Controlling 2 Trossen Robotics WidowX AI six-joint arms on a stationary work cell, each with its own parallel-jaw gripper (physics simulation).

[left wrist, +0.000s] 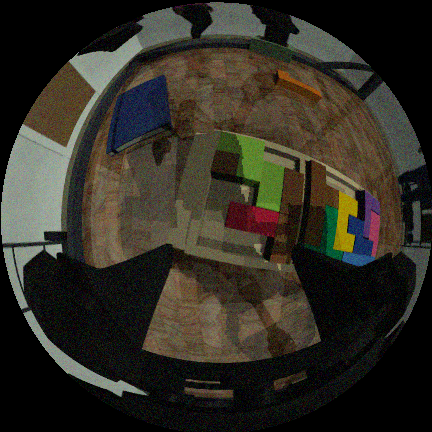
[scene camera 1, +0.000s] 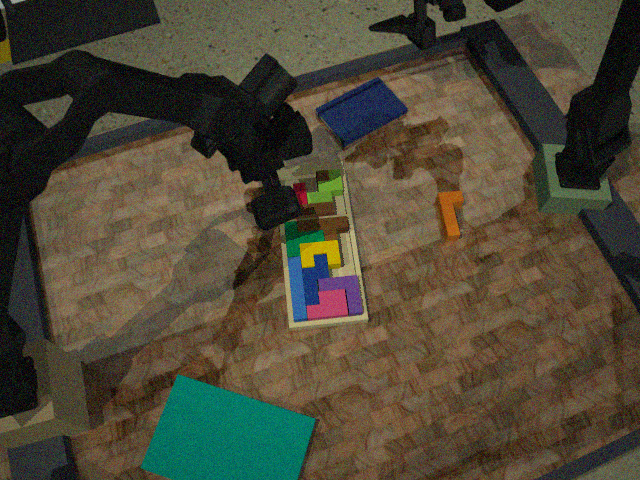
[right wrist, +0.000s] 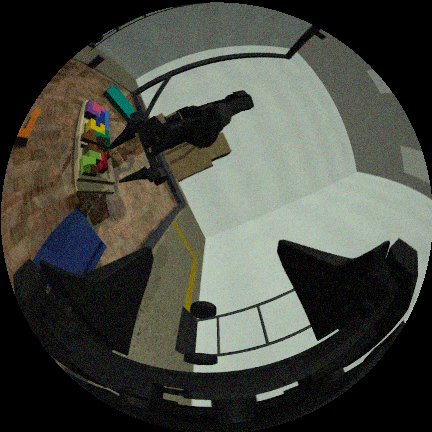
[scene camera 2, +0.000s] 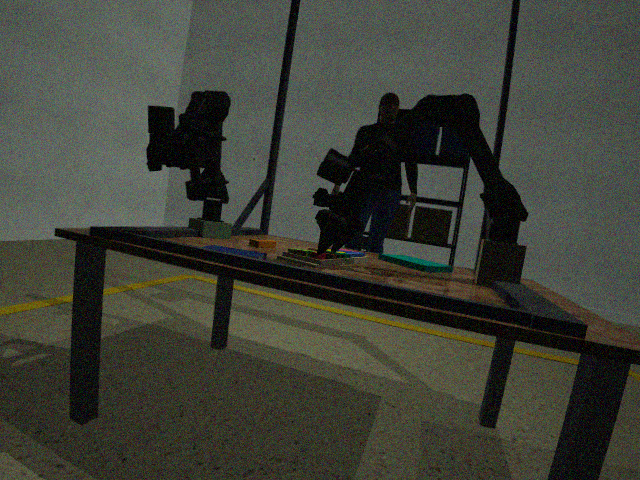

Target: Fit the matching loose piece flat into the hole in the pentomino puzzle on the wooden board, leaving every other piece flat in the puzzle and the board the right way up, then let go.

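Frame: origin at the left arm's base, x ahead, y left, z up, level; metres.
Seen in the pictures: left gripper, fingertip midpoint: [left wrist: 235, 251] [scene camera 1: 283, 188] [right wrist: 113, 164] [scene camera 2: 326, 253]; right gripper, fingertip midpoint: [scene camera 1: 366, 0] [right wrist: 215, 251] [scene camera 2: 226, 161]; left arm's base, link origin: [scene camera 1: 9, 388]; right arm's base, link origin: [left wrist: 274, 41] [scene camera 1: 576, 171] [scene camera 2: 210, 220].
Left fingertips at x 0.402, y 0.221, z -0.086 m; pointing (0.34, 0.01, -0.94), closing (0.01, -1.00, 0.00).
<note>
Pixels of each thing's middle, then the offset from my left fingertips to it. "*": a spot on its surface instead.
- wooden board, body centre: [left wrist: 318, 215] [scene camera 1: 317, 238] [right wrist: 92, 139] [scene camera 2: 327, 257] dx +0.029, dy -0.088, dz -0.022 m
- pale hole, surface spot: [scene camera 1: 348, 258] * dx +0.064, dy -0.133, dz -0.024 m
- orange piece, body centre: [scene camera 1: 453, 215] [left wrist: 297, 84] [scene camera 2: 263, 243] dx +0.247, dy -0.113, dz -0.020 m
- dark blue tray, body centre: [left wrist: 137, 106] [right wrist: 69, 255] [scene camera 1: 361, 110] [scene camera 2: 232, 253] dx +0.176, dy +0.129, dz -0.024 m
- teal slab, body centre: [scene camera 1: 229, 444] [scene camera 2: 414, 262] [right wrist: 120, 101] dx -0.171, dy -0.343, dz -0.021 m
The wooden board [scene camera 1: 328, 323] [scene camera 2: 294, 260] [left wrist: 197, 175] [right wrist: 78, 150] lies face up with two compartments. Its lower one in scene camera 1 holds brown, green, yellow, blue, purple and pink pieces and a pale hole [scene camera 1: 348, 258] along the right rim. The other compartment holds light green [left wrist: 270, 185], red [left wrist: 252, 219] and brown pieces. An orange piece [scene camera 1: 449, 217] [scene camera 2: 262, 242] [left wrist: 298, 86] [right wrist: 30, 124] lies loose on the table, right of the board. My left gripper [left wrist: 235, 251] [right wrist: 113, 164] is open and empty, low beside the board's upper end. My right gripper [right wrist: 215, 251] is open and empty, away from the board.
A dark blue tray [scene camera 1: 361, 111] [left wrist: 142, 112] [right wrist: 72, 242] lies beyond the board's upper end. A teal slab [scene camera 1: 230, 431] [scene camera 2: 416, 262] [right wrist: 120, 101] lies lower left in scene camera 1. The right arm's green base block [scene camera 1: 573, 201] stands beyond the orange piece.
</note>
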